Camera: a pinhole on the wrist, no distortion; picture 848 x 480 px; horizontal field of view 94.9 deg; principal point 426.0 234.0 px. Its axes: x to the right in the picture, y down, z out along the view. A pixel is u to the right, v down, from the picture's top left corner.
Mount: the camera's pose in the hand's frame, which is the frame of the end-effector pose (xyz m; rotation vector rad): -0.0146 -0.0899 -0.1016 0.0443 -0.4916 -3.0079
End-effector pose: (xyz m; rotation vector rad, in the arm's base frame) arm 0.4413 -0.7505 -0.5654 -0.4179 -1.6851 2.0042
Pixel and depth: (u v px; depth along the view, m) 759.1 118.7 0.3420
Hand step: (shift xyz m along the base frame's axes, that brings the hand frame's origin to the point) 0.1637 -0.3444 -0.0724
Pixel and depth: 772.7 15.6 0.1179
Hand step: 0.1152 -0.0604 -0.0118
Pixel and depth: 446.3 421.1 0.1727
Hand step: -0.0072 -0.0724 0.1273
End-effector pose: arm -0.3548 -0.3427 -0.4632 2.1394 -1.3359 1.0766
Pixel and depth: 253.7 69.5 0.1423
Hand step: -0.0008 -0.0395 0.0180
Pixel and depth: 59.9 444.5 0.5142
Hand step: 0.4343 -0.5267 0.0729
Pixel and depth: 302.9 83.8 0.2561
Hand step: -0.0258 -0.1438 -0.0392
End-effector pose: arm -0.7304 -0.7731 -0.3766 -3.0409 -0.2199 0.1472
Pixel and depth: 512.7 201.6 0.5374
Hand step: -0.1834 -0.1008 -0.3846
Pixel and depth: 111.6 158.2 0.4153
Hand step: 0.2828 -0.0825 -0.3091
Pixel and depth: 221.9 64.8 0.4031
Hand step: 0.1682 -0.1776 -0.2614
